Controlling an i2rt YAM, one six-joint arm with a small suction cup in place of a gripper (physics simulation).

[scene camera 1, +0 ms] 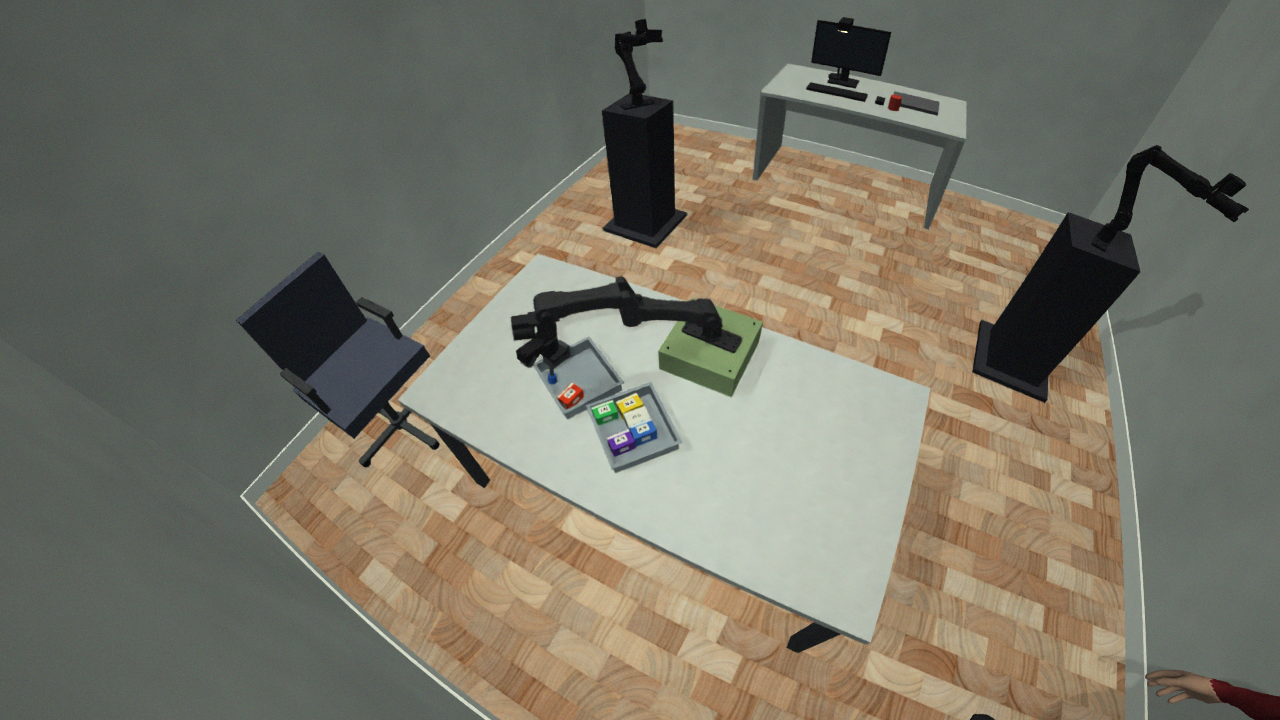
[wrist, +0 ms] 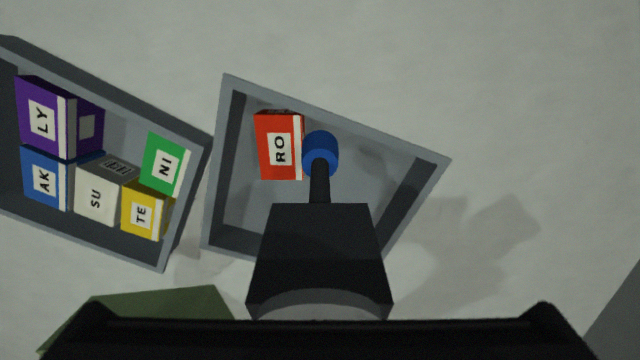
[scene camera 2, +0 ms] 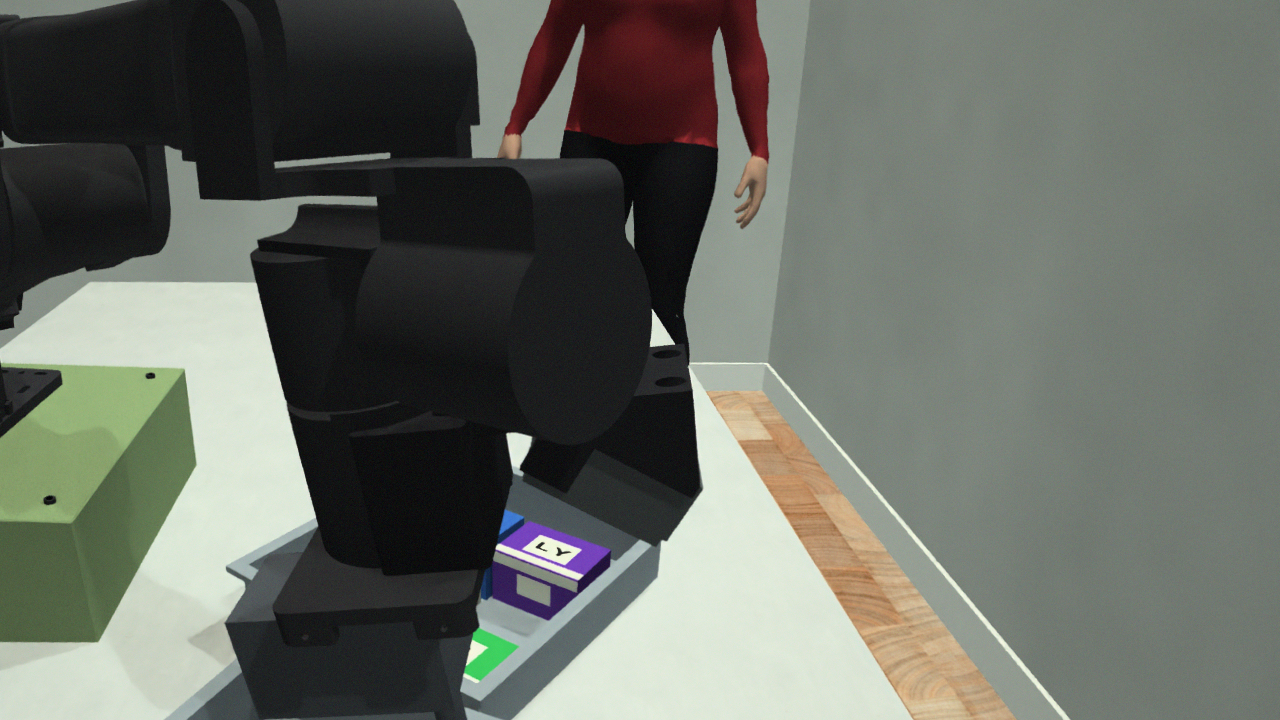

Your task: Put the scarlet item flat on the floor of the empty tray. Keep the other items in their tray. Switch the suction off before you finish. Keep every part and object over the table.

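Where they show: hand at its tool point: (scene camera 1: 552, 380) (wrist: 319, 147); arm's base at its link origin: (scene camera 1: 711, 335).
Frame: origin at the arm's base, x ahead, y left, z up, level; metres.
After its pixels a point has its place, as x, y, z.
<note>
The scarlet box (scene camera 1: 571, 394) {0.402, -0.304, -0.059} (wrist: 279, 147) {0.404, -0.312, -0.060}, marked RO, lies label up inside the formerly empty tray (scene camera 1: 606, 360) {0.231, -0.280, -0.053} (wrist: 350, 126) {0.419, -0.389, -0.053}, near one corner, and looks flat. My suction cup (scene camera 1: 552, 378) (wrist: 320, 150) is off and holds nothing. It is over the same tray, beside the box and apart from it in scene camera 1. The arm hides cup and box in scene camera 2. The purple (scene camera 1: 620, 442) {0.471, -0.065, -0.056} (scene camera 2: 553, 568) {0.462, -0.095, -0.056} (wrist: 42, 120) {0.462, -0.071, -0.056}, blue (scene camera 1: 643, 432) {0.409, -0.021, -0.050} (wrist: 44, 180) {0.399, -0.032, -0.050}, white (scene camera 1: 636, 417) {0.371, -0.071, -0.056} (wrist: 96, 197) {0.368, -0.076, -0.056}, yellow (scene camera 1: 630, 402) {0.334, -0.117, -0.055} (wrist: 141, 216) {0.335, -0.119, -0.055} and green (scene camera 1: 605, 411) {0.400, -0.170, -0.060} (wrist: 164, 166) {0.396, -0.177, -0.059} boxes sit in the other tray (scene camera 1: 648, 455) {0.467, 0.031, -0.054} (wrist: 90, 243) {0.301, -0.026, -0.053}.
The trays stand close together on the white table (scene camera 1: 760, 474) {0.337, 0.342, -0.102}. The green base block (scene camera 1: 696, 360) {0.118, 0.004, -0.003} (scene camera 2: 134, 537) {0.138, -0.032, -0.076} carries the arm. A chair (scene camera 1: 358, 367) stands beyond the table's left end. A person in red (scene camera 2: 648, 71) stands past the table.
</note>
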